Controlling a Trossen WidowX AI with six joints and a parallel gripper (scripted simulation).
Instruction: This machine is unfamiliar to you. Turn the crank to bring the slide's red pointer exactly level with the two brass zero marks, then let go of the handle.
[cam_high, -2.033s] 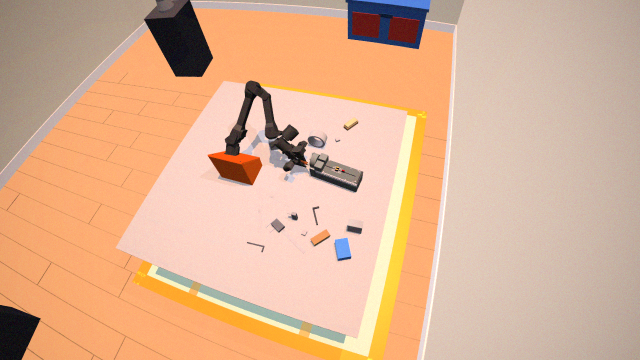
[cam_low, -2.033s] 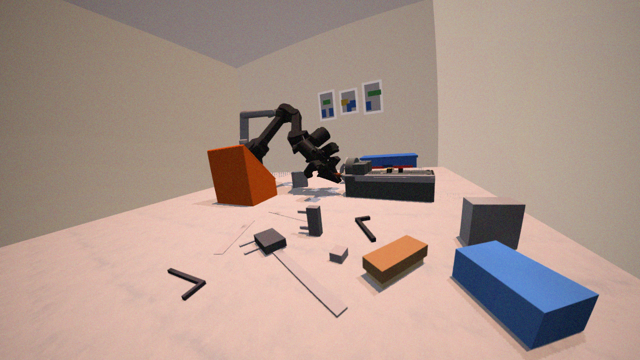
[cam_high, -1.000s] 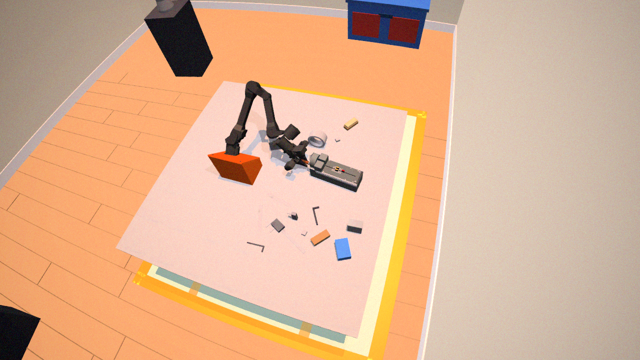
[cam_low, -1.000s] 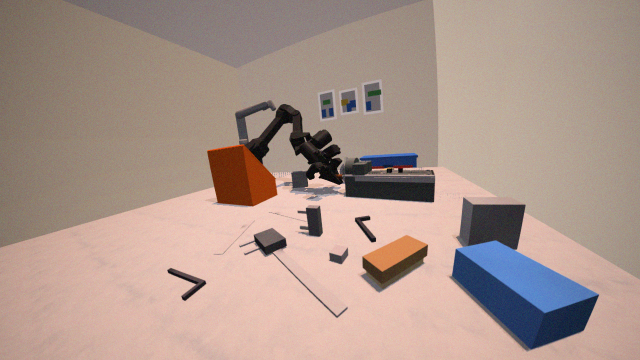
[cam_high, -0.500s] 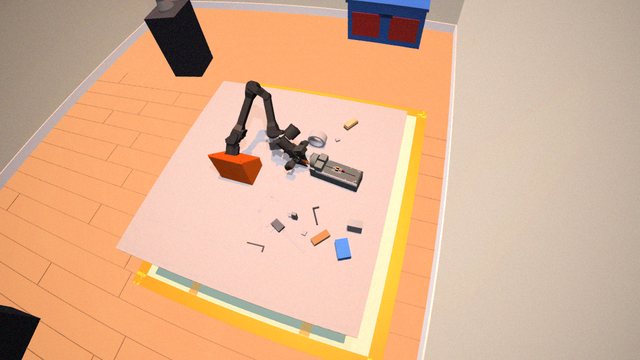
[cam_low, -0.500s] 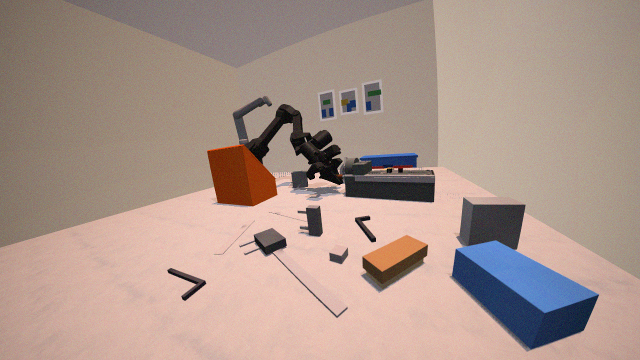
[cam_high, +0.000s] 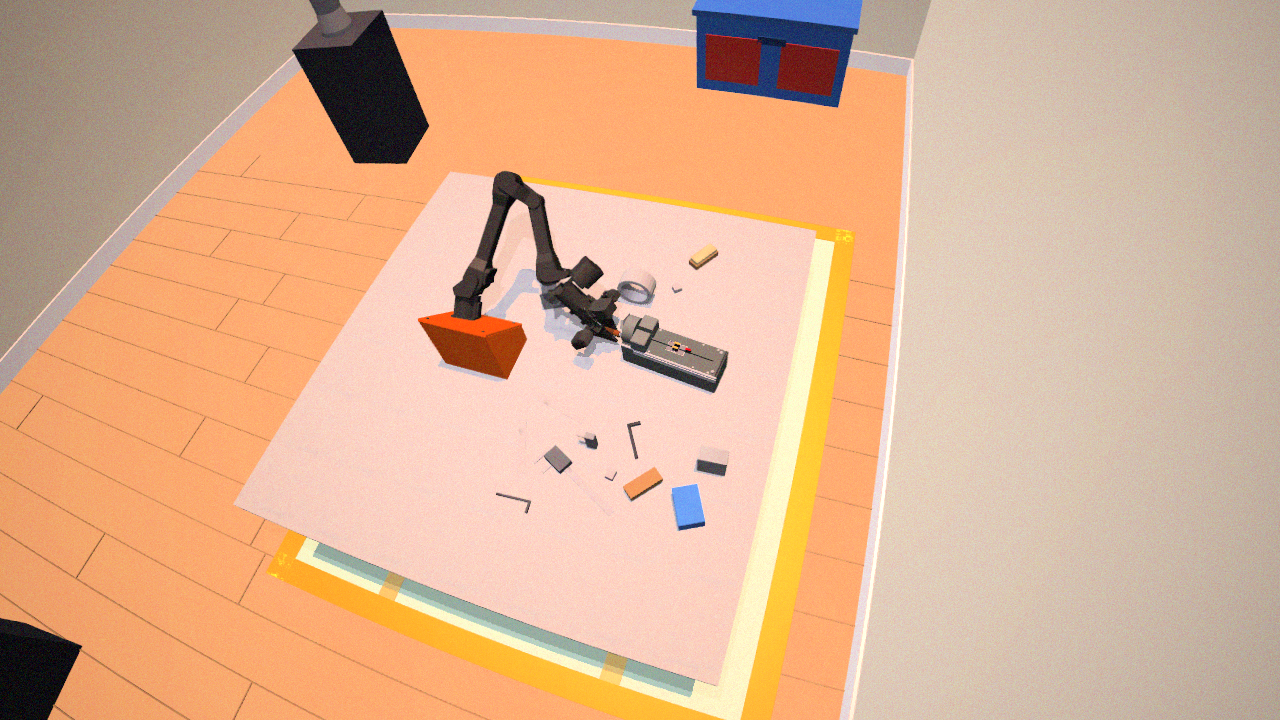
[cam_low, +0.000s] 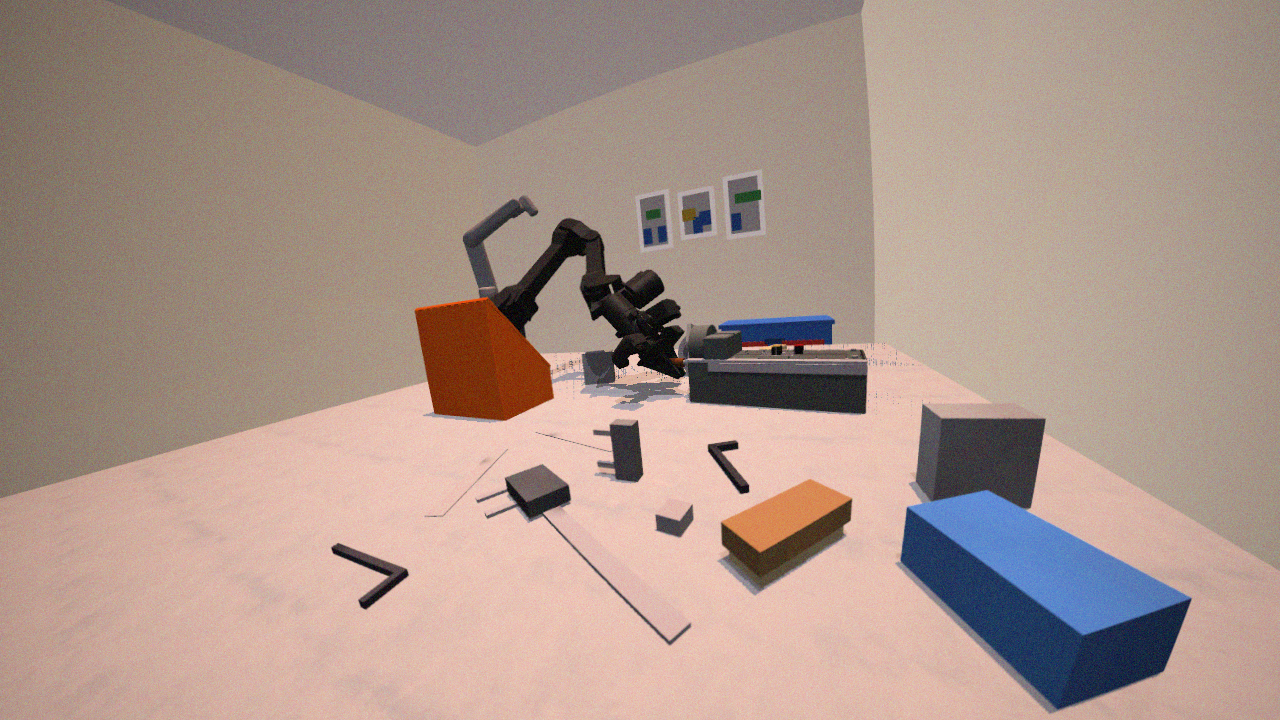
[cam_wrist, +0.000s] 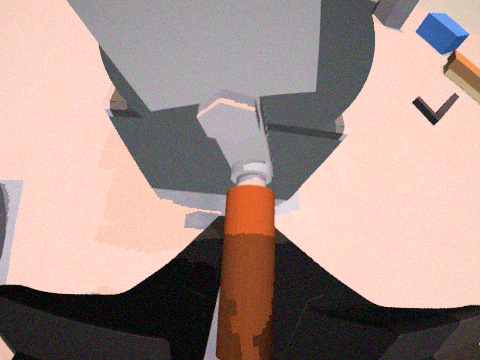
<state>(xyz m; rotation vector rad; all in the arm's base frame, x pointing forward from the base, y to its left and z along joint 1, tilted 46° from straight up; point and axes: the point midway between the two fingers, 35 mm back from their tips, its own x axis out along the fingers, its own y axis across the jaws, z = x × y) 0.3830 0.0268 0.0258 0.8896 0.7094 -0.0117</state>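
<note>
My gripper tip is 30 mm below the crank handle, 20 mm past it and 10 mm to the right of it. From my gripper tip the other things lie so: red pointer (190 mm ahead, 50 mm above, 40 mm to the right); blue block (420 mm to the right, 240 mm ahead, 20 mm below).
</note>
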